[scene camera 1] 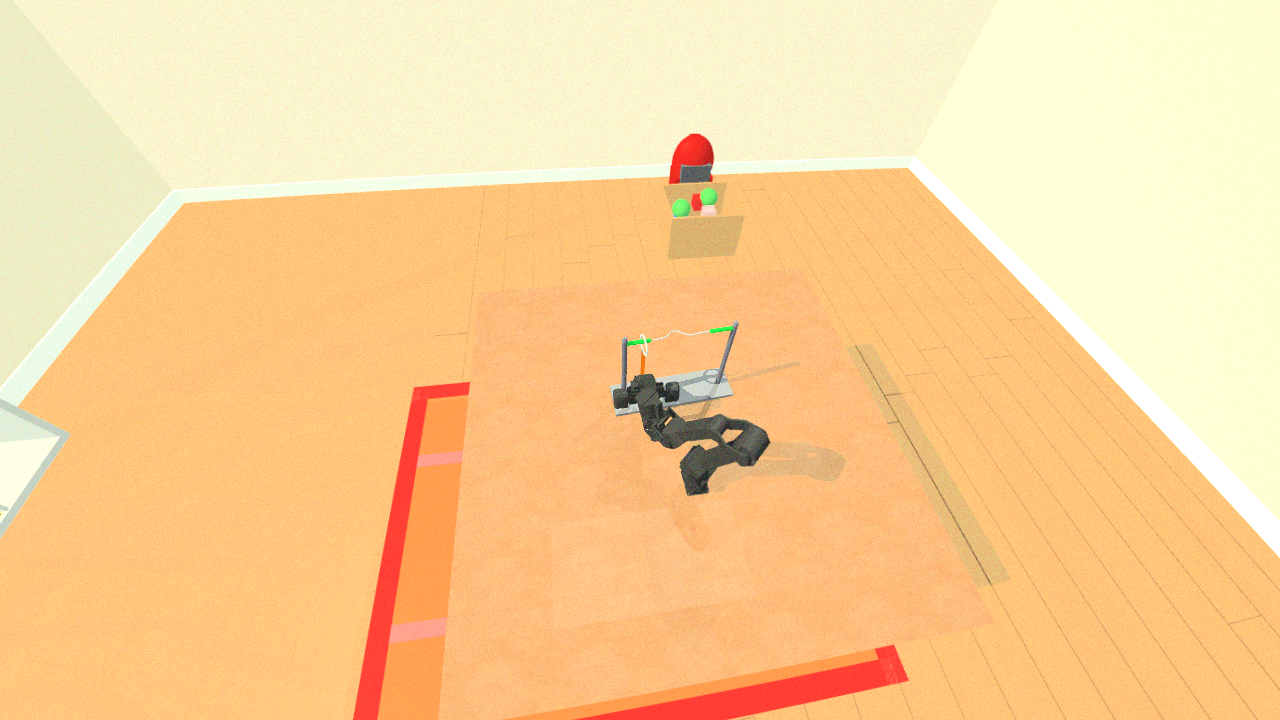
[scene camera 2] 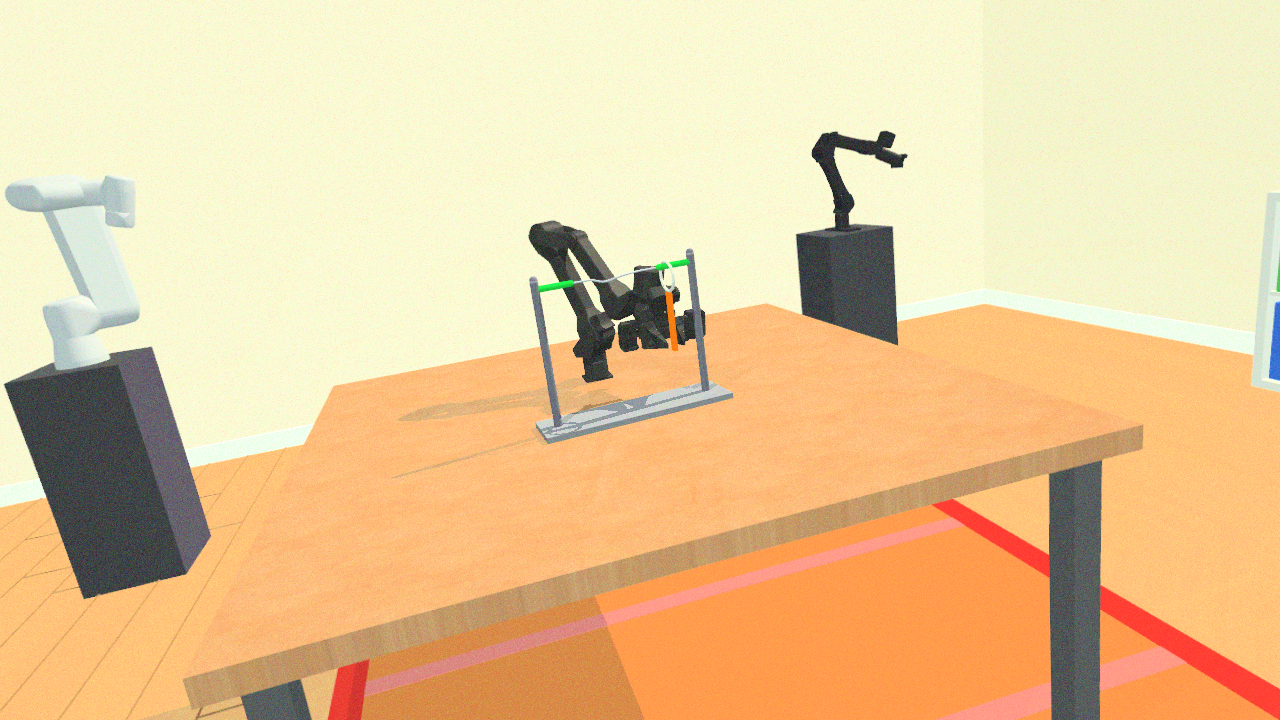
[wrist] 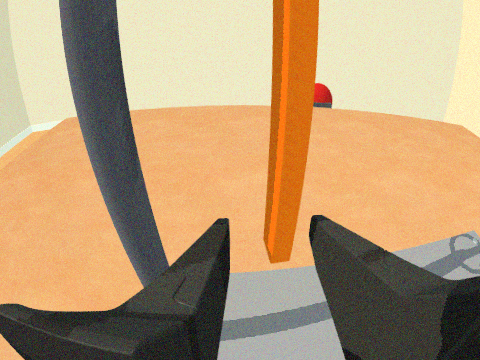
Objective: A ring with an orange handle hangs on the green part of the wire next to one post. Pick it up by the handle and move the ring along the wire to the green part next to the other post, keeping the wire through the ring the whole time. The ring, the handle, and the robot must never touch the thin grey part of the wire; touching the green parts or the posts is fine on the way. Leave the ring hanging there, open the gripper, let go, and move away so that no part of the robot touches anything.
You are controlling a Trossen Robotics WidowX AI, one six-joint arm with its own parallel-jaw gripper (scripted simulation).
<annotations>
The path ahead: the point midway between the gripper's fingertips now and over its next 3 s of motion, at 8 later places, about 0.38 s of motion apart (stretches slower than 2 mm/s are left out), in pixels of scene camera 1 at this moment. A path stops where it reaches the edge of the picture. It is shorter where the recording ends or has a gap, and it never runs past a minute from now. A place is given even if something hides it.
The gripper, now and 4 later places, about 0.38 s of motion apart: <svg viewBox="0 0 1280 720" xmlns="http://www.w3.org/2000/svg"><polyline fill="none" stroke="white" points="641,375 642,381 643,384 644,387 647,393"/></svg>
</annotations>
